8 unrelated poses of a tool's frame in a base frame.
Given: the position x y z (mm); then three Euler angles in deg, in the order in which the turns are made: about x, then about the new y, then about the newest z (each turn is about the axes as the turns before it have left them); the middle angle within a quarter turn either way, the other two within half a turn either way.
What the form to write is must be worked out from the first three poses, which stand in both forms.
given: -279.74 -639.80 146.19 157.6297 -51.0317 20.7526
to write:
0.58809 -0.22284 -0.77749 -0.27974
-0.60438 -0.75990 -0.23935 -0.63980
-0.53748 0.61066 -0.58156 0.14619
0 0 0 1

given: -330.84 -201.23 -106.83 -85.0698 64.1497 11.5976
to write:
0.42712 -0.08766 0.89994 -0.33084
-0.86102 0.26444 0.43441 -0.20123
-0.27606 -0.96041 0.03747 -0.10683
0 0 0 1

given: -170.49 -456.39 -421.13 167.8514 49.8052 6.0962
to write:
0.64174 -0.06854 0.76385 -0.17049
0.05602 -0.98915 -0.13582 -0.45639
0.76487 0.12995 -0.63093 -0.42113
0 0 0 1

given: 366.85 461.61 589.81 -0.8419 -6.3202 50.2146
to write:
0.63602 -0.76378 -0.11008 0.36685
0.76940 0.63860 0.01460 0.46161
0.05915 -0.09399 0.99381 0.58981
0 0 0 1

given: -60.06 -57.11 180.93 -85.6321 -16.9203 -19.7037
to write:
0.90069 0.32256 -0.29104 -0.06006
0.24753 0.16954 0.95393 -0.05711
0.35704 -0.93124 0.07286 0.18093
0 0 0 1

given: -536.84 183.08 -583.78 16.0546 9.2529 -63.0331
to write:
0.44758 0.87967 0.16079 -0.53684
-0.83634 0.47542 -0.27295 0.18308
-0.31655 -0.01231 0.94849 -0.58378
0 0 0 1

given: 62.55 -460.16 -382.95 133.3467 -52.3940 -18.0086
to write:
0.58033 0.18866 -0.79223 0.06255
-0.33568 -0.83090 -0.44377 -0.46016
-0.74198 0.52347 -0.41887 -0.38295
0 0 0 1

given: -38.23 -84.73 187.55 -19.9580 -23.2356 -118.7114
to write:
-0.44143 0.80591 -0.39451 -0.03823
-0.88907 -0.33344 0.31365 -0.08473
0.12122 0.48920 0.86370 0.18755
0 0 0 1

